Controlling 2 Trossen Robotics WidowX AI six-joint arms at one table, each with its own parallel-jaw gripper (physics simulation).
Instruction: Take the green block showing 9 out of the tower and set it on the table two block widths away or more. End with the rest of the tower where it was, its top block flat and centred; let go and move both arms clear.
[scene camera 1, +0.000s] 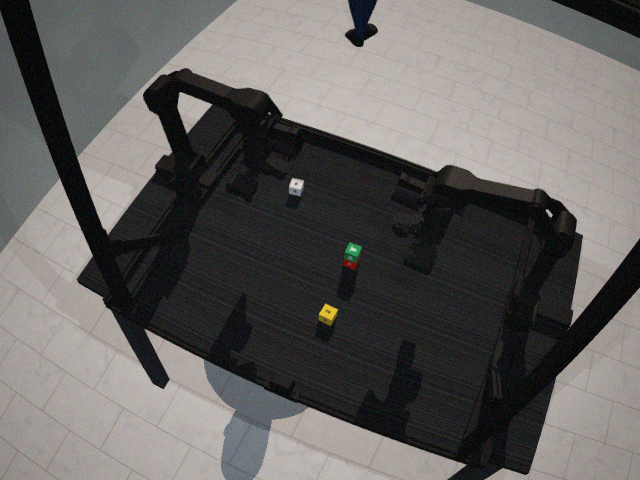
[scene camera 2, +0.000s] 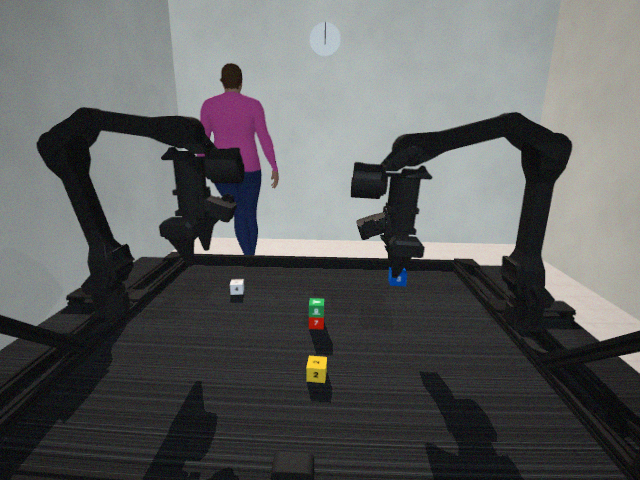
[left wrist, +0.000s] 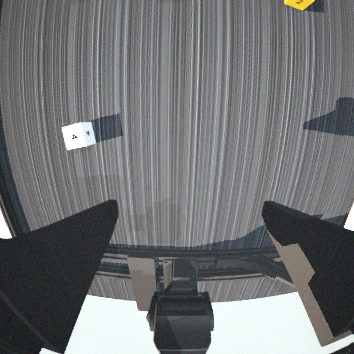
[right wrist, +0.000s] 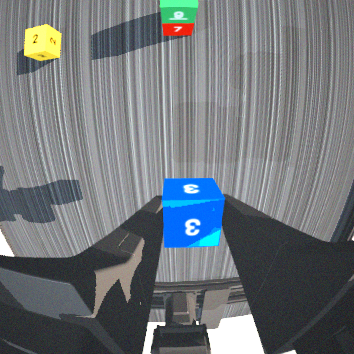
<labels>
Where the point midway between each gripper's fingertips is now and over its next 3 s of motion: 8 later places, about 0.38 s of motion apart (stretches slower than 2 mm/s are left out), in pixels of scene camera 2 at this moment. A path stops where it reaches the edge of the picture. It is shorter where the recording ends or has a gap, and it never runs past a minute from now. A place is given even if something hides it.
The left gripper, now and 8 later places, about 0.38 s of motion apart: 199, 257; 227, 265; 268, 276; 302, 291; 308, 291; 308, 291; 309, 291; 312, 299; 313, 304
The right gripper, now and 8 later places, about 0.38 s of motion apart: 393, 274; 395, 274; 396, 274; 407, 274; 415, 274; 418, 276; 416, 275; 384, 270; 356, 270
</labels>
